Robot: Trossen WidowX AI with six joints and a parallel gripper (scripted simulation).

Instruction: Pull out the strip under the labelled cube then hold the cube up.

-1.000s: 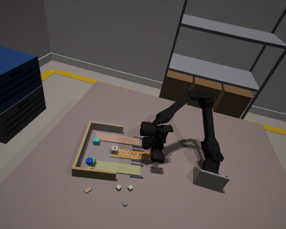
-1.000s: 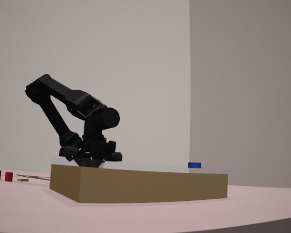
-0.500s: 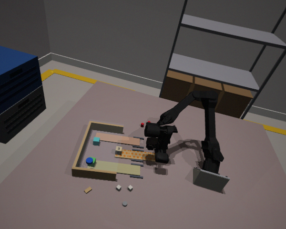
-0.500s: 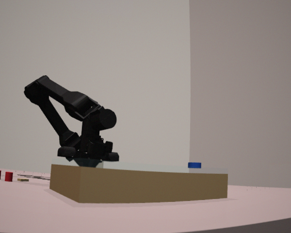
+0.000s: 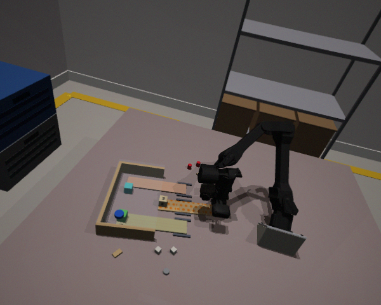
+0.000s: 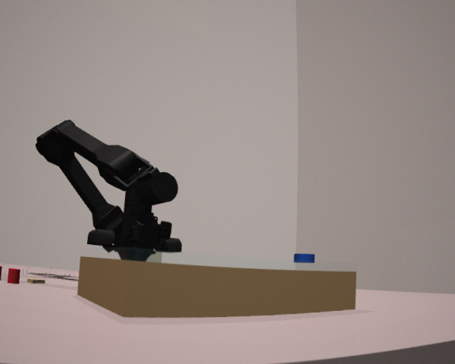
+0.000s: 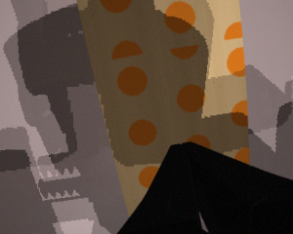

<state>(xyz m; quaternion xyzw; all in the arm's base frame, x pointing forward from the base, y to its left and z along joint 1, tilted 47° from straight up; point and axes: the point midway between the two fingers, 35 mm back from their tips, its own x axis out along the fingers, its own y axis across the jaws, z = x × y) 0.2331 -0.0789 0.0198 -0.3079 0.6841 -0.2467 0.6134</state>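
Right now the dotted strip is 10 cm ahead of my gripper tip and 1 cm to the left of it. Round my gripper tip: labelled cube 20 cm ahead, 2 cm to the left, 2 cm above; grey disc 28 cm to the left, 14 cm ahead; blue disc 33 cm ahead, 16 cm to the left, 6 cm above.
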